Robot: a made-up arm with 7 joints. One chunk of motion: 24 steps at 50 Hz.
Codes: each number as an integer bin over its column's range. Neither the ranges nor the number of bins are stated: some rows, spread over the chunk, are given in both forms.
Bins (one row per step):
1: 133 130 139 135 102 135
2: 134 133 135 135 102 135
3: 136 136 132 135 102 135
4: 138 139 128 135 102 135
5: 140 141 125 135 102 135
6: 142 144 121 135 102 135
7: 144 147 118 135 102 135
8: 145 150 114 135 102 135
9: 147 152 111 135 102 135
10: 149 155 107 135 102 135
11: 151 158 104 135 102 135
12: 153 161 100 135 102 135
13: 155 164 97 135 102 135
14: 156 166 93 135 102 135
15: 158 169 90 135 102 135
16: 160 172 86 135 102 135
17: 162 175 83 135 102 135
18: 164 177 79 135 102 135
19: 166 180 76 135 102 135
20: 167 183 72 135 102 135
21: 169 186 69 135 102 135
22: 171 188 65 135 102 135
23: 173 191 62 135 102 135
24: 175 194 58 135 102 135
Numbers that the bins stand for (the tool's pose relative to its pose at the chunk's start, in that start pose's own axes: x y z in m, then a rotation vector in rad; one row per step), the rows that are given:
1: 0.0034 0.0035 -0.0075 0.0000 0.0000 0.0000
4: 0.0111 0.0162 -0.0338 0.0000 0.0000 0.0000
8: 0.0218 0.0318 -0.0673 0.0000 0.0000 0.0000
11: 0.0309 0.0431 -0.0912 0.0000 0.0000 0.0000
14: 0.0386 0.0544 -0.1175 0.0000 0.0000 0.0000
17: 0.0478 0.0671 -0.1415 0.0000 0.0000 0.0000
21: 0.0585 0.0826 -0.1749 0.0000 0.0000 0.0000
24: 0.0676 0.0939 -0.2013 0.0000 0.0000 0.0000
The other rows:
2: 0.0049 0.0078 -0.0171 0.0000 0.0000 0.0000
3: 0.0080 0.0120 -0.0242 0.0000 0.0000 0.0000
5: 0.0141 0.0191 -0.0410 0.0000 0.0000 0.0000
6: 0.0172 0.0233 -0.0505 0.0000 0.0000 0.0000
7: 0.0202 0.0275 -0.0577 0.0000 0.0000 0.0000
9: 0.0248 0.0346 -0.0745 0.0000 0.0000 0.0000
10: 0.0279 0.0388 -0.0840 0.0000 0.0000 0.0000
12: 0.0340 0.0473 -0.1008 0.0000 0.0000 0.0000
13: 0.0371 0.0515 -0.1080 0.0000 0.0000 0.0000
15: 0.0416 0.0586 -0.1247 0.0000 0.0000 0.0000
16: 0.0447 0.0628 -0.1343 0.0000 0.0000 0.0000
18: 0.0508 0.0699 -0.1510 0.0000 0.0000 0.0000
19: 0.0539 0.0741 -0.1582 0.0000 0.0000 0.0000
20: 0.0554 0.0784 -0.1678 0.0000 0.0000 0.0000
22: 0.0615 0.0854 -0.1845 0.0000 0.0000 0.0000
23: 0.0646 0.0896 -0.1917 0.0000 0.0000 0.0000

